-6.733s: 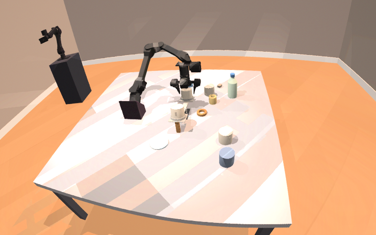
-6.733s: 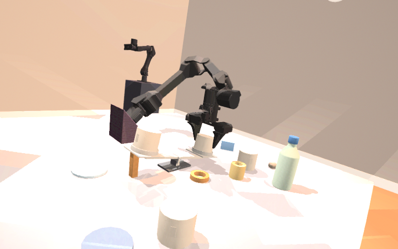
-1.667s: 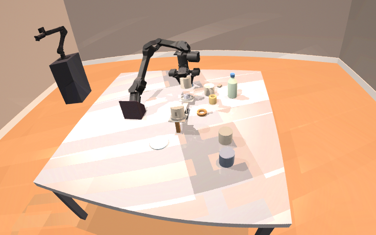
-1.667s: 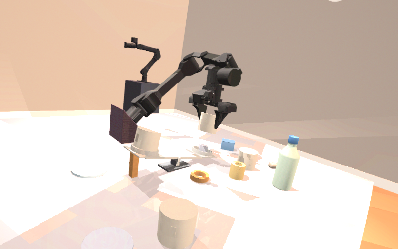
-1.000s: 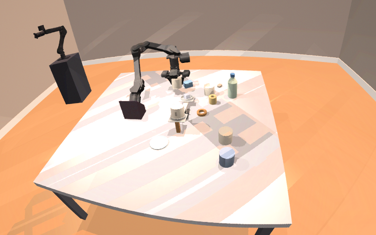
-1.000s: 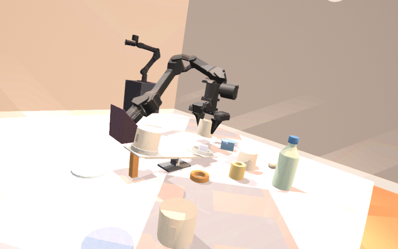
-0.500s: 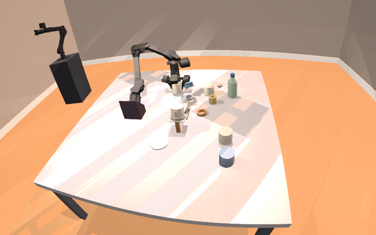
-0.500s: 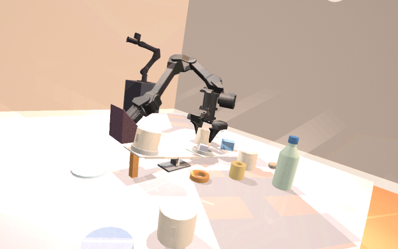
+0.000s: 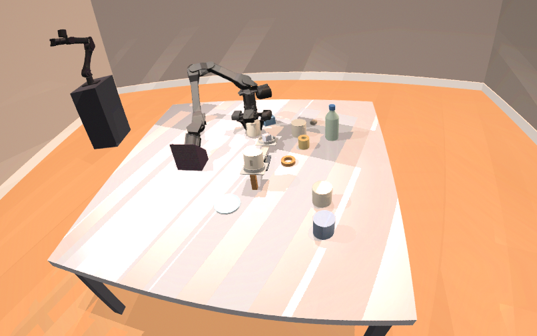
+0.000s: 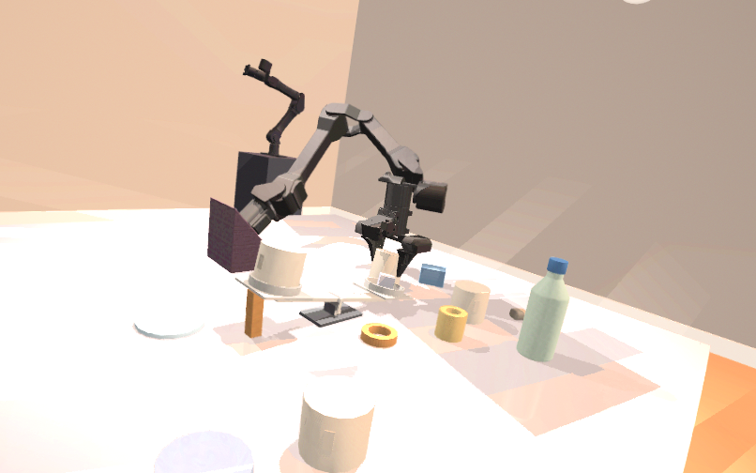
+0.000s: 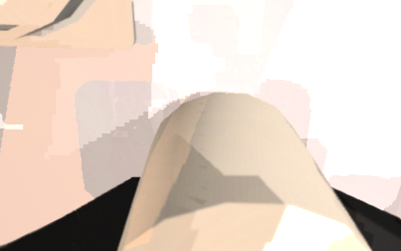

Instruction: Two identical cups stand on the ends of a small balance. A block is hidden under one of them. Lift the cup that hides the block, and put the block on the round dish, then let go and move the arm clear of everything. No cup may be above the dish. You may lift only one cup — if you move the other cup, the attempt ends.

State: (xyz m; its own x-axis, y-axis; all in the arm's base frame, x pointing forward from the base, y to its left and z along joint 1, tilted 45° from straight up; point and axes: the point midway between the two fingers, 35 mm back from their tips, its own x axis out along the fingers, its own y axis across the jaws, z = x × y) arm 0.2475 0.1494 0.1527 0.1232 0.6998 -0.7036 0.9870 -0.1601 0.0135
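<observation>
Now: gripper tip 100 mm to the left of the grey block, 70 mm short of it and 20 mm below it. The rest, counted from my gripper tip: blue block (100 mm to the left, 70 mm ahead); then yellow cylinder (240 mm ahead, 130 mm to the right); then brown pebble (290 mm ahead, 80 mm to the left, 10 mm below).
</observation>
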